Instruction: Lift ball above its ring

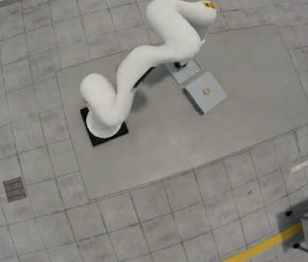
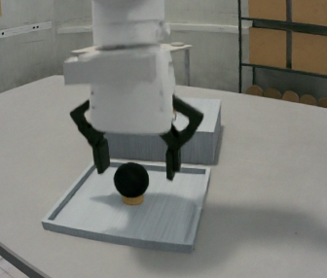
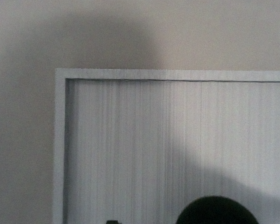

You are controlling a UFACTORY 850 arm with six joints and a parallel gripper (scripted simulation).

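My gripper is now 1 cm short of the black ball and 2 cm above it. The rest, counted from my hand: shallow grey tray (1 cm ahead, 5 cm below).
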